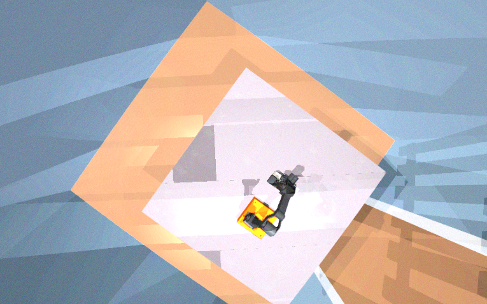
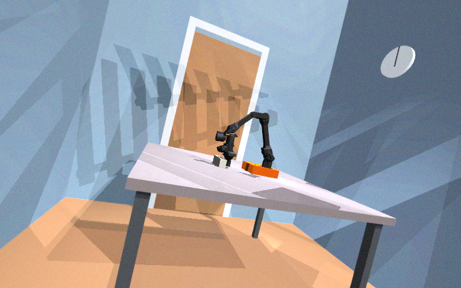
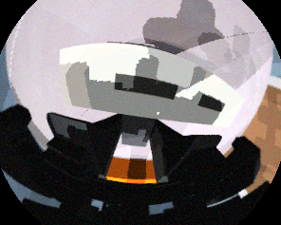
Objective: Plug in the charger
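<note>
Now: the two-prong charger 20 mm ahead of my gripper tip and 10 mm above it.
</note>
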